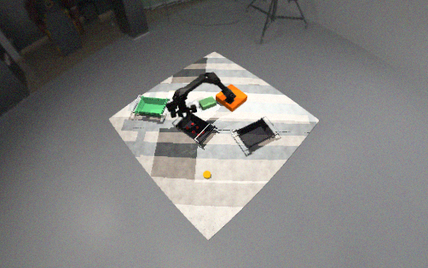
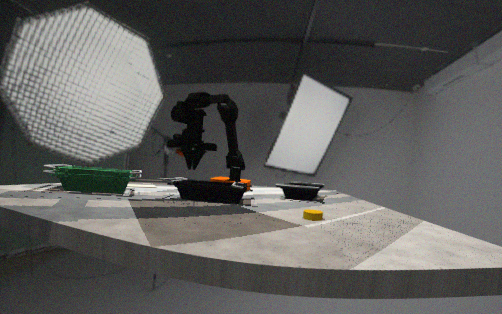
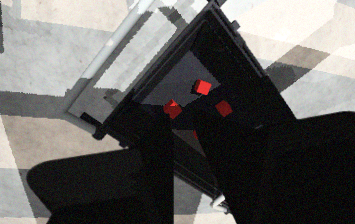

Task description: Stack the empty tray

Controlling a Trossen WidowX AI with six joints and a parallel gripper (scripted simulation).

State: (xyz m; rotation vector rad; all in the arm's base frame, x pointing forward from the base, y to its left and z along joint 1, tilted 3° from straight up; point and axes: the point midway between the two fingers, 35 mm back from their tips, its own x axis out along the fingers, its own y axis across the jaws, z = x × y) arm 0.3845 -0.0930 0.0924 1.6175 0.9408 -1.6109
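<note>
The black tray lies 43 cm to the left of my gripper tip, 29 cm behind it and 6 cm below it. Also, from my gripper tip: light green block (26 cm behind, 8 cm below, 4 cm to the right); then yellow disc (40 cm to the left, 17 cm ahead, 9 cm below).
</note>
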